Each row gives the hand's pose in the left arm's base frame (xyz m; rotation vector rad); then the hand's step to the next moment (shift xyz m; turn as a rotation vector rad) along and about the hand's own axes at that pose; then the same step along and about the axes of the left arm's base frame.
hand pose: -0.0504 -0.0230 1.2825 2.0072 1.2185 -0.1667
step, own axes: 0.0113 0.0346 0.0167 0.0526 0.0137 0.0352
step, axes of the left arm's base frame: 0.0382 -0.0118 0.0018 0.0484 0.0101 -0.0418
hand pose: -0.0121 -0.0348 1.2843 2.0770 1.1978 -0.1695
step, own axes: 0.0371 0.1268 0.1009 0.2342 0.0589 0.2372
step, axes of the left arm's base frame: 0.1449 -0.0778 -0.0242 0.2323 -0.0062 -0.2461
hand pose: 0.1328 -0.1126 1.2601 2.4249 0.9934 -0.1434
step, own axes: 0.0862 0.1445 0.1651 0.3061 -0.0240 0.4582
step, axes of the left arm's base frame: 0.1763 -0.1147 -0.1064 0.2486 -0.0208 -0.4919
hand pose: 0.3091 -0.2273 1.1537 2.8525 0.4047 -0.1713
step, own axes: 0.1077 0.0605 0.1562 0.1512 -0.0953 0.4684
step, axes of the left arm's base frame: 0.1077 -0.0700 -0.1522 0.0794 0.0028 -0.4950
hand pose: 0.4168 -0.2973 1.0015 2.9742 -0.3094 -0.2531
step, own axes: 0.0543 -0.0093 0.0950 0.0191 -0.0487 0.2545
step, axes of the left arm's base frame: 0.0370 -0.0142 -0.1024 -0.0183 0.0121 -0.2589
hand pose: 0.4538 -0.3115 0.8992 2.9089 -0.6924 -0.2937
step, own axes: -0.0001 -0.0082 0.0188 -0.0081 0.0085 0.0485
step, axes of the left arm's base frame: -0.0007 0.0057 -0.0197 -0.0214 -0.0081 -0.0443
